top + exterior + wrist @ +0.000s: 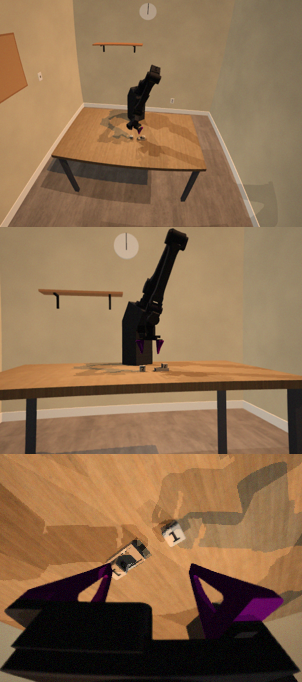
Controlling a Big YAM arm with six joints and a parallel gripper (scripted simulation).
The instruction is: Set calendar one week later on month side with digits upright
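My gripper is now 90 mm above the tray, 70 mm to the right of it and 10 mm past it.
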